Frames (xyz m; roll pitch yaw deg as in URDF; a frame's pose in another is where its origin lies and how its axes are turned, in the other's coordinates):
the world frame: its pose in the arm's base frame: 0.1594 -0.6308 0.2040 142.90 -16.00 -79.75
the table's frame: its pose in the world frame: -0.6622 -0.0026 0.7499 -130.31 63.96 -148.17
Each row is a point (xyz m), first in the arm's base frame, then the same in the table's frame.
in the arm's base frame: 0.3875 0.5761 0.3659
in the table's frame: 1.4122 0.3128 0.0620
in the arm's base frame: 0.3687 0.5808 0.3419
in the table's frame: 1.3926 0.3016 0.0409
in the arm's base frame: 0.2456 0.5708 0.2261
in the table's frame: 1.2572 0.2675 -0.0548
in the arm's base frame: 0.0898 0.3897 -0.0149
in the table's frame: 0.9356 0.1606 -0.0726
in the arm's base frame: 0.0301 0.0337 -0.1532
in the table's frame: 0.6086 0.1092 0.1270
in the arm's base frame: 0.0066 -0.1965 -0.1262
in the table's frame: 0.4592 0.1672 0.2960
